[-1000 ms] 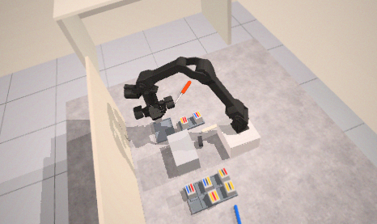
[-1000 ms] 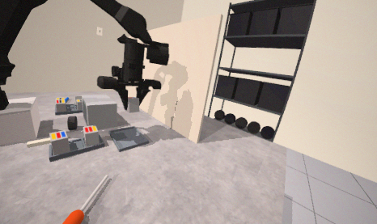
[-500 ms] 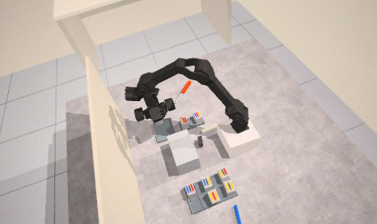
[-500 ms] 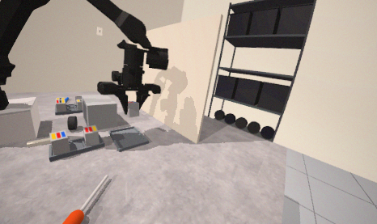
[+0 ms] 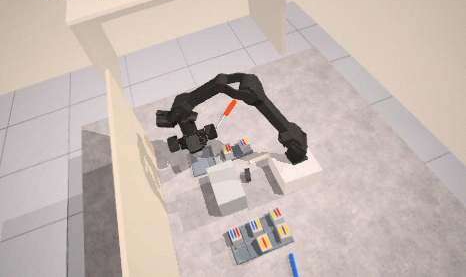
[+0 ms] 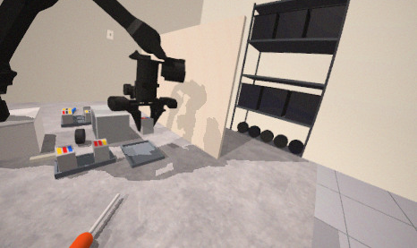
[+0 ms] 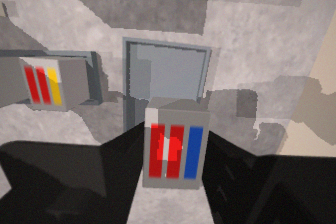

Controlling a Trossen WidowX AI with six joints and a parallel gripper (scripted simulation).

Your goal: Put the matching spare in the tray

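Right now the tray is 8 cm below my gripper tip and 1 cm behind it. From my gripper tip the other things lie so: mounted unit (20 cm to the left, 4 cm behind, 3 cm below); tall beige panel (21 cm ahead, 17 cm to the left, 15 cm above); cream stick (22 cm behind, 11 cm to the left, 7 cm below).
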